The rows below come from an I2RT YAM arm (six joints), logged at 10 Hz.
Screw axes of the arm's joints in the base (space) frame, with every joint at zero. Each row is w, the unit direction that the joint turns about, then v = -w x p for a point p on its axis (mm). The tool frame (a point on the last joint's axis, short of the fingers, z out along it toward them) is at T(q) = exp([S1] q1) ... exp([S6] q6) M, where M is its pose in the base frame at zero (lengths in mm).
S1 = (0, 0, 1, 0.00, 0.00, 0.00)
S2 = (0, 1, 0, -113.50, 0.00, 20.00)
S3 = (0, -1, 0, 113.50, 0.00, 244.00)
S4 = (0, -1, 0, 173.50, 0.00, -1.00)
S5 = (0, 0, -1, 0.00, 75.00, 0.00)
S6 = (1, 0, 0, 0.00, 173.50, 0.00)
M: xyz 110.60 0.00 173.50 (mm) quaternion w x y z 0.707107 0 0.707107 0
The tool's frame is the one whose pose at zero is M.
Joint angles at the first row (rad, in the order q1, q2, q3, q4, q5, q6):
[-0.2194, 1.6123, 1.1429, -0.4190, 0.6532, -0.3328]
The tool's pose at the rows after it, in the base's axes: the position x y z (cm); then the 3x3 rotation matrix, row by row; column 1 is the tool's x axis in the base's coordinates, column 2 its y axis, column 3 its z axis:
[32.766, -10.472, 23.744], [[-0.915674, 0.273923, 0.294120], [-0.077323, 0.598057, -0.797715], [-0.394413, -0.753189, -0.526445]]
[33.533, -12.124, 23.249], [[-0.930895, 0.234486, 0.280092], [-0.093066, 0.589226, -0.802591], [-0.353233, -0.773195, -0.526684]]
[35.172, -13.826, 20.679], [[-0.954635, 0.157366, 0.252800], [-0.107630, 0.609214, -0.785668], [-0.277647, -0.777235, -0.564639]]
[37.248, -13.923, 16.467], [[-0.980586, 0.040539, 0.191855], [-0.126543, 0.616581, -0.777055], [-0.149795, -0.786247, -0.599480]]
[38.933, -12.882, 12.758], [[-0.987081, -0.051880, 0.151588], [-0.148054, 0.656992, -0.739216], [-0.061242, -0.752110, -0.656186]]
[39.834, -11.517, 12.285], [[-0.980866, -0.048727, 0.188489], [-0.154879, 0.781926, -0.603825], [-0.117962, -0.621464, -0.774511]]
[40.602, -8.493, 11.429], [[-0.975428, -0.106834, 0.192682], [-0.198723, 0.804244, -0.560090], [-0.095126, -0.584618, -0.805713]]
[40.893, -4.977, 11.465], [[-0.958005, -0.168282, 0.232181], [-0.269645, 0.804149, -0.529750], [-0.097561, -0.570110, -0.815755]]
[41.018, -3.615, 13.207], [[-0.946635, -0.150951, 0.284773], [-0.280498, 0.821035, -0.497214], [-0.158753, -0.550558, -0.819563]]
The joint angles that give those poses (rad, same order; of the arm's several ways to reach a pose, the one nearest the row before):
[-0.2361, 1.6213, 1.1168, -0.3347, 0.7849, -0.4214]
[-0.2775, 1.6688, 1.1442, -0.2977, 0.7687, -0.4998]
[-0.3113, 1.7836, 1.1856, -0.2669, 0.7348, -0.5612]
[-0.2961, 1.9384, 1.2347, -0.2669, 0.7577, -0.5951]
[-0.2609, 2.0704, 1.2959, -0.3216, 0.7411, -0.5693]
[-0.2348, 2.1015, 1.3543, -0.4276, 0.5745, -0.4682]
[-0.1614, 2.1321, 1.3774, -0.4815, 0.5490, -0.4265]
[-0.0770, 2.1247, 1.3699, -0.4939, 0.5356, -0.4097]
[-0.0461, 2.0817, 1.3759, -0.5062, 0.5047, -0.3789]

